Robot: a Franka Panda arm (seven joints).
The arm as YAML. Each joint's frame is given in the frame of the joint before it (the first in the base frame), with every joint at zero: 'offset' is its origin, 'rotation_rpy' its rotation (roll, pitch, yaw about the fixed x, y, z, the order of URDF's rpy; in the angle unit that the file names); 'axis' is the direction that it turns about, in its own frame. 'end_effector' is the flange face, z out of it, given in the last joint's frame.
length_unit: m
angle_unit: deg
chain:
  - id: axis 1
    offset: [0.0, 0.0, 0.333]
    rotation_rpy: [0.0, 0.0, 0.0]
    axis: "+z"
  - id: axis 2
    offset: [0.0, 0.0, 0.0]
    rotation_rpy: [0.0, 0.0, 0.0]
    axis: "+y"
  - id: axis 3
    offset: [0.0, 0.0, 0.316]
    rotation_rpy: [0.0, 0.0, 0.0]
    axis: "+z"
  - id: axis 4
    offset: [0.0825, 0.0, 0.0]
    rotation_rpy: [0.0, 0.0, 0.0]
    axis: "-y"
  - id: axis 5
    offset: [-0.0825, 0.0, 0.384]
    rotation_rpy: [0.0, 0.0, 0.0]
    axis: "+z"
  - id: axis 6
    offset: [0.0, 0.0, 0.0]
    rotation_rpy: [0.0, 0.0, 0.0]
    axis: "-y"
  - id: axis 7
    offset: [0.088, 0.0, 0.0]
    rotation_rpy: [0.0, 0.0, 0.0]
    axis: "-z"
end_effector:
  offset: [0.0, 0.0, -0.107]
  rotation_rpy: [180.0, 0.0, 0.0]
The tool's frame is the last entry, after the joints.
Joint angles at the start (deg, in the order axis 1, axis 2, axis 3, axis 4, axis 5, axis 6, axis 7):
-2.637 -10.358 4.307 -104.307 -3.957 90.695 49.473
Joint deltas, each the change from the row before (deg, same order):
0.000 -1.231 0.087 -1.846 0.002 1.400 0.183
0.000 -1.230 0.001 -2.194 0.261 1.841 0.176
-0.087 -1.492 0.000 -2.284 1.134 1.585 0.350
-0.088 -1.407 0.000 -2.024 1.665 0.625 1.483
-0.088 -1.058 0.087 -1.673 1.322 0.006 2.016
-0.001 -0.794 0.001 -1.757 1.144 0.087 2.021
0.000 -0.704 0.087 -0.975 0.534 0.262 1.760
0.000 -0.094 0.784 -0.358 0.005 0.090 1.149
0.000 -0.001 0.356 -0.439 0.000 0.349 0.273
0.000 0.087 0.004 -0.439 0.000 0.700 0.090
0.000 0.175 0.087 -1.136 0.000 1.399 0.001
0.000 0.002 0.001 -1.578 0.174 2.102 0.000
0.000 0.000 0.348 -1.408 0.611 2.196 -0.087
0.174 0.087 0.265 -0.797 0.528 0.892 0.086
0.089 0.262 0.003 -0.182 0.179 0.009 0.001
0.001 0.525 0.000 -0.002 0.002 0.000 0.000
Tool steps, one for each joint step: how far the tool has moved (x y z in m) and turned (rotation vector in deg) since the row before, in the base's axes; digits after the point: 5 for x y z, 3 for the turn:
-0.00491 0.00107 -0.00264 -0.086 -0.794 -0.007
-0.00452 0.00072 -0.00504 0.198 -0.877 -0.081
-0.00645 0.00140 -0.00423 1.040 -0.784 -0.480
-0.00765 0.00208 -0.00442 1.532 -0.042 -1.771
-0.00686 0.00218 -0.00538 1.154 0.586 -2.223
-0.00576 0.00171 -0.00811 0.985 0.886 -2.221
-0.00394 0.00159 -0.00213 0.375 0.033 -1.782
-0.00103 0.00685 -0.00230 -0.304 0.196 -0.415
-0.00018 0.00301 -0.00323 -0.130 0.096 0.050
0.00098 -0.00008 -0.00331 0.006 -0.174 -0.103
0.00135 0.00044 -0.00881 -0.016 -0.088 0.039
0.00101 -0.00014 -0.01006 0.177 -0.516 -0.098
0.00105 0.00354 -0.00856 0.502 -0.760 0.202
-0.00005 0.00416 -0.00607 0.423 0.020 0.160
0.00041 0.00088 -0.00358 0.173 0.443 0.037
0.00173 -0.00007 -0.00420 0.026 0.527 0.000

